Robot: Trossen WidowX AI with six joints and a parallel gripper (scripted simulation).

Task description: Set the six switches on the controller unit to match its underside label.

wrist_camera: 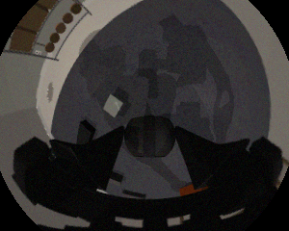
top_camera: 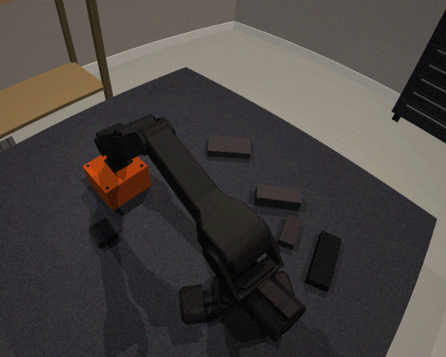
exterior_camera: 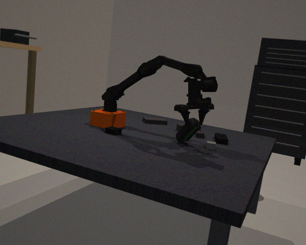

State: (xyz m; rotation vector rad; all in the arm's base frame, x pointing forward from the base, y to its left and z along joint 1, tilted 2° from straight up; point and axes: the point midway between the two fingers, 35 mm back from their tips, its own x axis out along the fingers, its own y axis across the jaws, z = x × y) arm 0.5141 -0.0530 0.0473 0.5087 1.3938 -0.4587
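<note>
The light grey cube is 70 mm ahead of my gripper tip, 70 mm to the left of it and 90 mm below it. From my gripper tip the other things lie so: long black block 60 mm ahead, 290 mm to the left, 90 mm below; then black cube 380 mm behind, 90 mm to the right, 90 mm below.
</note>
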